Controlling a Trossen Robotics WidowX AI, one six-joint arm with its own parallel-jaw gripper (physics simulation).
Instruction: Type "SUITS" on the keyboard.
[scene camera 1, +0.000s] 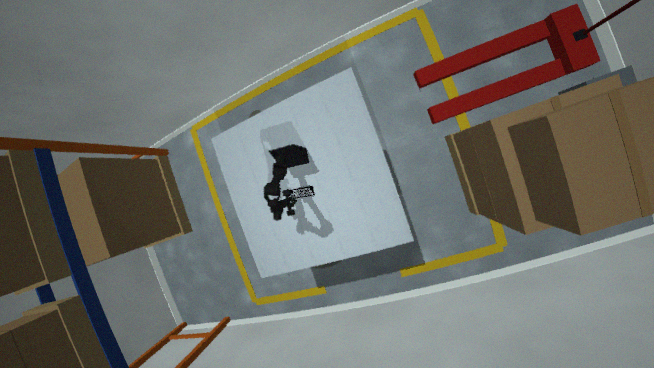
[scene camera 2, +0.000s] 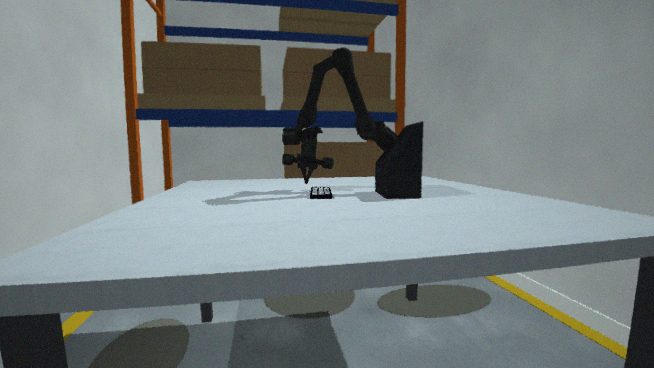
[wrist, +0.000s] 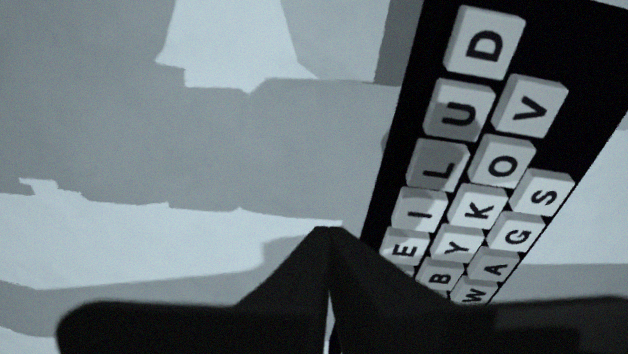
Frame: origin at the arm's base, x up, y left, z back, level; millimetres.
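Seen in the pictures: gripper, fingertip midpoint: (scene camera 1: 296, 200) (scene camera 2: 306, 183) (wrist: 327, 239); arm's base, origin of the base link: (scene camera 1: 281, 158) (scene camera 2: 393, 144).
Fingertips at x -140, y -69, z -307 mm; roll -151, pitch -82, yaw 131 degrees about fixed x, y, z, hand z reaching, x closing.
Note:
Pixels of each thing's top centre, then the offset from my fingertips to it. Level surfaces: height alone.
- small black keyboard, middle of its top: (wrist: 444, 272) (scene camera 2: 320, 189) (scene camera 1: 299, 193) dx -17, dy +40, dz +47 mm
- S key, middle of its top: (wrist: 543, 197) dx -17, dy -1, dz +75 mm
- U key, middle of its top: (wrist: 459, 115) dx -17, dy -34, dz +39 mm
- I key, middle of its top: (wrist: 419, 215) dx -17, dy +6, dz +32 mm
- white table, its level: dx -35 mm
The small black keyboard (scene camera 1: 303, 192) (scene camera 2: 320, 193) (wrist: 590, 55) with pale letter keys lies on the table. In the wrist view the S key (wrist: 543, 194) is in the row farthest right, and the U key (wrist: 459, 111) and I key (wrist: 419, 209) are in the leftmost row. The T key does not show there; the fingers hide the keyboard's lower end. My gripper (scene camera 2: 306, 181) (wrist: 327, 239) is shut and empty, pointing down. Its tips appear above table height, to the left of the keyboard in scene camera 2 and the wrist view. The arm's shadow falls partly over U, L and I.
The white table (scene camera 1: 350, 125) (scene camera 2: 280, 240) carries the arm's black base (scene camera 1: 292, 155) (scene camera 2: 402, 167), which stands right of the keyboard in scene camera 2. A rack (scene camera 2: 131, 100) with cardboard boxes stands beyond the table. A red pallet jack (scene camera 1: 575, 42) and more boxes (scene camera 1: 590, 165) stand on the floor.

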